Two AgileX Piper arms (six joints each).
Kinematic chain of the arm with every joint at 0, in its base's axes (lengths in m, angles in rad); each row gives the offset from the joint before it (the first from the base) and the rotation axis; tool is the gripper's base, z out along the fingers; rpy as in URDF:
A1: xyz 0 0 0.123 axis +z
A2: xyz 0 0 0 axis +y
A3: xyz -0.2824 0 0.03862 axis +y
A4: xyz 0.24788 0 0.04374 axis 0.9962 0 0.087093
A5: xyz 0 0 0 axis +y
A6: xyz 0.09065 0 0.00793 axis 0.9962 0 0.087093
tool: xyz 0 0 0 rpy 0 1.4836 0
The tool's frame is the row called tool.
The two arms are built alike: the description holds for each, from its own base.
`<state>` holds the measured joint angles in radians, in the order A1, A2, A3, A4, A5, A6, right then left.
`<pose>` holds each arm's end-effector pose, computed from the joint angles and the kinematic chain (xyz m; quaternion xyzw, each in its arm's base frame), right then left.
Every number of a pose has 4 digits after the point. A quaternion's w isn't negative.
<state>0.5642 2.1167 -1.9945 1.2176 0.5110 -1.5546 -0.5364 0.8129 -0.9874 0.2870 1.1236 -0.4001</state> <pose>0.4084 0.3079 0.3393 -0.4778 0.6095 0.2385 0.5859 0.1226 -0.0459 0.3749 0.0764 0.9251 -0.0280 0.3708</pose>
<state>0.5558 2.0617 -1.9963 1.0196 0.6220 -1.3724 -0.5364 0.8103 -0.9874 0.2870 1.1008 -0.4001</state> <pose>0.3941 0.2979 0.3551 -0.5099 0.6194 0.2390 0.5470 0.1232 -0.0466 0.3766 0.0776 0.9206 -0.0334 0.3812</pose>
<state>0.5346 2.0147 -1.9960 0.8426 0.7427 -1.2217 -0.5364 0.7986 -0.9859 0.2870 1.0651 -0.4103</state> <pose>0.3849 0.2813 0.3643 -0.5361 0.6418 0.2244 0.5003 0.1225 -0.0466 0.3798 0.0741 0.9125 -0.0451 0.3997</pose>
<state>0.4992 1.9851 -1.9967 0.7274 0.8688 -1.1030 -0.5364 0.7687 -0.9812 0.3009 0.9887 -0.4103</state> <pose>0.3817 0.2608 0.3667 -0.5445 0.6748 0.2160 0.4488 0.1200 -0.0451 0.3875 0.0774 0.8910 -0.0603 0.4432</pose>
